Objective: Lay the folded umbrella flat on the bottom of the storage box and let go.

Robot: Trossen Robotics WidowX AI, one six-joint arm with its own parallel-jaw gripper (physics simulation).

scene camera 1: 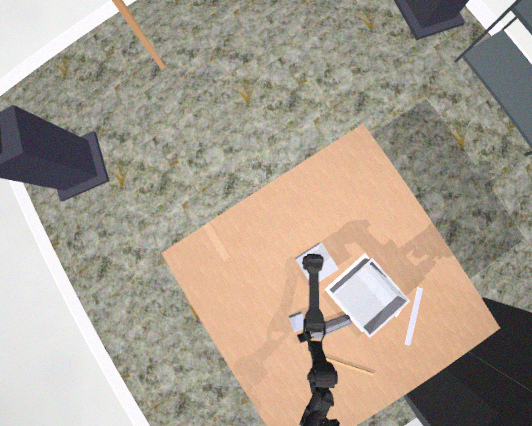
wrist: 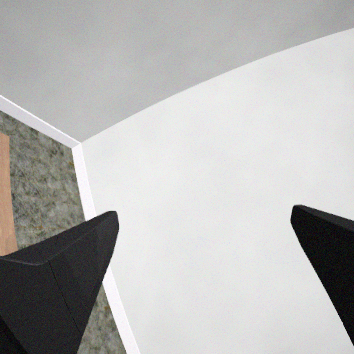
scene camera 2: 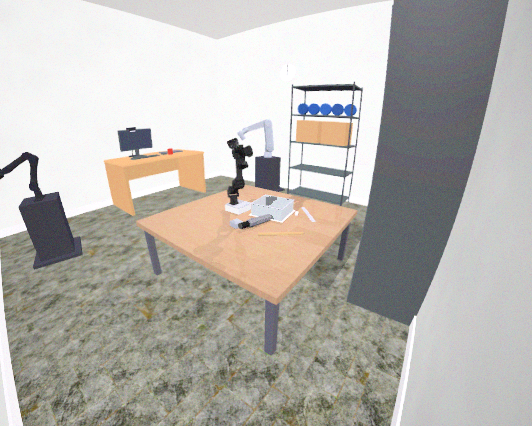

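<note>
The folded umbrella, grey with a black part at one end, lies on the table just outside the storage box. The arm hides part of it in scene camera 1. The white open-topped storage box stands on the table beside it; a light floor and darker inner walls show. My gripper is open and empty, raised high above the table and away from the umbrella and box. The wrist view shows wall, ceiling and floor past the fingers; the umbrella and box do not show there.
A small pale block lies by the umbrella's black end. A thin wooden stick lies on the table. A white strip lies beyond the box. The arm's white base stands near the box.
</note>
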